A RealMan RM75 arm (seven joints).
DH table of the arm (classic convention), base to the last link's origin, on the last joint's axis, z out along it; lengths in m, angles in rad. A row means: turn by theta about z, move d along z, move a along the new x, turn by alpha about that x. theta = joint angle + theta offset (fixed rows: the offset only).
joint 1: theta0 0; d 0.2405; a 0; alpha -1.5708
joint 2: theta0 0; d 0; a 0; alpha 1.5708
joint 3: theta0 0; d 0.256; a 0; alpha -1.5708
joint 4: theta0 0; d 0; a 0; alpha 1.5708
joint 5: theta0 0; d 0.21; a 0; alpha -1.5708
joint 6: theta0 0; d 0; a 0; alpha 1.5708
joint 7: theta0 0; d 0.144; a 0; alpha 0
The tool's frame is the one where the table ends.
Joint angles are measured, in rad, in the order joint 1, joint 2, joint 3, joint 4, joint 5, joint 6, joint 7. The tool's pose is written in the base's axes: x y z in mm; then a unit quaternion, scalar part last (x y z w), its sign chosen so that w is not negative. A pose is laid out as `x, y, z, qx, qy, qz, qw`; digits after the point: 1 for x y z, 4 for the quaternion.
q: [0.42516 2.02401 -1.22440 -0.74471 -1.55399 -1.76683 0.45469]
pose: 213.6, 278.5, -10.7, -0.8922, -0.3212, 0.3039, 0.0922
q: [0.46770 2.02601 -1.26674 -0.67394 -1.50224 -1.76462 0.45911]
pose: 204.8, 280.4, -20.2, -0.8901, -0.3066, 0.3282, 0.0776
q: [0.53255 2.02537 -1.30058 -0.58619 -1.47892 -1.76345 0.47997]
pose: 196.5, 284.4, -30.5, -0.8938, -0.2864, 0.3417, 0.0489
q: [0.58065 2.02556 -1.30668 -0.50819 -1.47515 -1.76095 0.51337]
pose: 193.6, 287.2, -37.6, -0.9018, -0.2559, 0.3471, 0.0283
